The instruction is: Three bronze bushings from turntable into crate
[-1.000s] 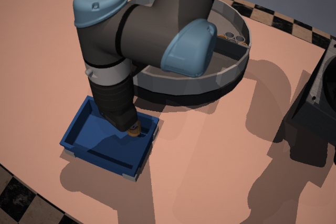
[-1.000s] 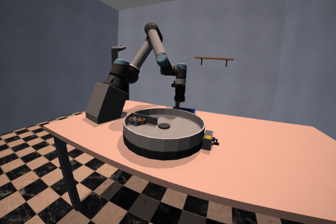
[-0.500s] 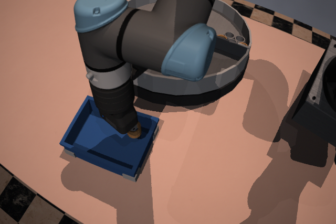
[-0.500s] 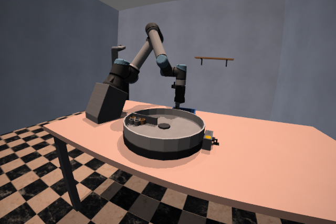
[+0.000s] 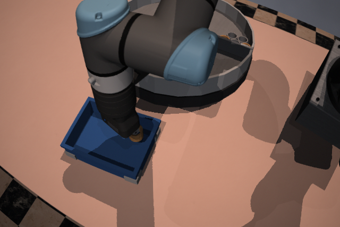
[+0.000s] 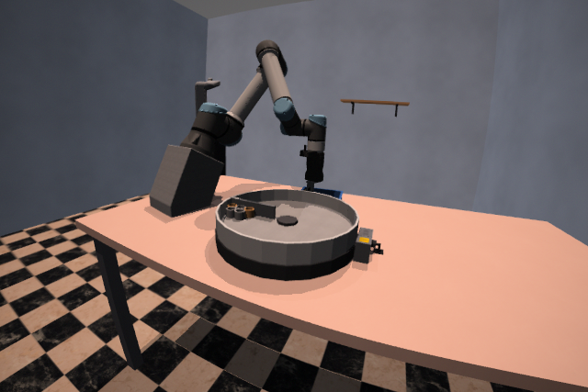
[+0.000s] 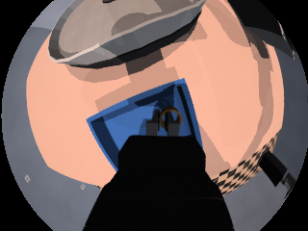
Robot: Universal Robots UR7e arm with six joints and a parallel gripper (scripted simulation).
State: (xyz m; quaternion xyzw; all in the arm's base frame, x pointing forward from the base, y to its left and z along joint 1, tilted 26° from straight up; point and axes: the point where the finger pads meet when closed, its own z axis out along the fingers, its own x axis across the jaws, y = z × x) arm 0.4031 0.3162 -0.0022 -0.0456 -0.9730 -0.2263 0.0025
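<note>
The blue crate is 3 cm ahead of my hand, 4 cm to the left of it and 3 cm below it. Also, from my hand: grey turntable: 9 cm ahead, 32 cm to the right, 1 cm below.
</note>
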